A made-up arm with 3 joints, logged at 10 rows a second.
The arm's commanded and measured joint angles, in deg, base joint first. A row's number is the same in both.
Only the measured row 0 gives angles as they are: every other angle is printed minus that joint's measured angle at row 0.
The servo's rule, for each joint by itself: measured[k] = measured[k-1] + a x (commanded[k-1-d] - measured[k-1]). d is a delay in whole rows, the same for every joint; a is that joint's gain. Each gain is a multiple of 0.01, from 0.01 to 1. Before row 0 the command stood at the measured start. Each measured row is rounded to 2 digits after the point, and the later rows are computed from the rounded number. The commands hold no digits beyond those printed.
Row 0, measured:
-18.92, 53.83, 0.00
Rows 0 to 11, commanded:
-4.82, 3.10, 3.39
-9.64, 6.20, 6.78
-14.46, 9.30, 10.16
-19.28, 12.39, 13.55
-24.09, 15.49, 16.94
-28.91, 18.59, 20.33
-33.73, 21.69, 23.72
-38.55, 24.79, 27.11
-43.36, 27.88, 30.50
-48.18, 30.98, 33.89
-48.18, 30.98, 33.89
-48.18, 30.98, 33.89
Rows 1 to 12, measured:
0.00, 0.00, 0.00
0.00, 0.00, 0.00
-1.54, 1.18, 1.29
-4.13, 3.09, 3.38
-7.44, 5.45, 5.96
-11.23, 8.09, 8.84
-15.35, 10.90, 11.92
-19.69, 13.82, 15.12
-24.18, 16.81, 18.39
-28.78, 19.84, 21.70
-33.45, 22.90, 25.04
-38.16, 25.97, 28.40
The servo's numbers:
d 2
a 0.32 0.38 0.38

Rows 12 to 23, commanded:
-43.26, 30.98, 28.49
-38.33, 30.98, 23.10
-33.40, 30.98, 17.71
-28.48, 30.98, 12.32
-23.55, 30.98, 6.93
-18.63, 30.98, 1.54
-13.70, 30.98, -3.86
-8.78, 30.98, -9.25
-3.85, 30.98, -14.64
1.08, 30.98, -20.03
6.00, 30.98, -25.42
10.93, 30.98, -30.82
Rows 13 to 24, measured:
-41.37, 27.87, 30.49
-43.55, 29.05, 31.78
-43.46, 29.78, 30.53
-41.82, 30.24, 27.71
-39.13, 30.52, 23.91
-35.72, 30.69, 19.51
-31.83, 30.80, 14.73
-27.61, 30.87, 9.72
-23.16, 30.91, 4.56
-18.56, 30.94, -0.69
-13.85, 30.96, -5.99
-9.07, 30.97, -11.33

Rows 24 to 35, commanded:
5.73, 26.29, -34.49
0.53, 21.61, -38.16
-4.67, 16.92, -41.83
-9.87, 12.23, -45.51
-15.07, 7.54, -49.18
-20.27, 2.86, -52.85
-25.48, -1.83, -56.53
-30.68, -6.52, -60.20
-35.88, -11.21, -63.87
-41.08, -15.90, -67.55
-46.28, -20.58, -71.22
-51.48, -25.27, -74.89
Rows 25 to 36, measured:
-4.25, 30.97, -16.68
0.61, 30.97, -22.05
2.25, 29.19, -26.78
1.70, 26.31, -31.10
-0.34, 22.74, -35.18
-3.39, 18.75, -39.11
-7.13, 14.49, -42.94
-11.33, 10.07, -46.71
-15.86, 5.55, -50.44
-20.60, 0.96, -54.15
-25.49, -3.66, -57.84
-30.48, -8.31, -61.53

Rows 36 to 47, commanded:
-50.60, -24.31, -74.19
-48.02, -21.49, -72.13
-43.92, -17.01, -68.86
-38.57, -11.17, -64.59
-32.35, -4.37, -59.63
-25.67, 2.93, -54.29
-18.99, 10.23, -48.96
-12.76, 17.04, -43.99
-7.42, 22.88, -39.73
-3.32, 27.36, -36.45
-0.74, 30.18, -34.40
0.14, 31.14, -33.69
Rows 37 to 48, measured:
-35.54, -12.97, -65.21
-40.64, -17.64, -68.89
-43.83, -20.17, -70.90
-45.17, -20.67, -71.37
-44.77, -19.28, -70.42
-42.79, -16.20, -68.20
-39.45, -11.70, -64.94
-35.04, -6.14, -60.89
-29.90, 0.08, -56.36
-24.42, 6.52, -51.66
-18.98, 12.74, -47.13
-13.97, 18.30, -43.07

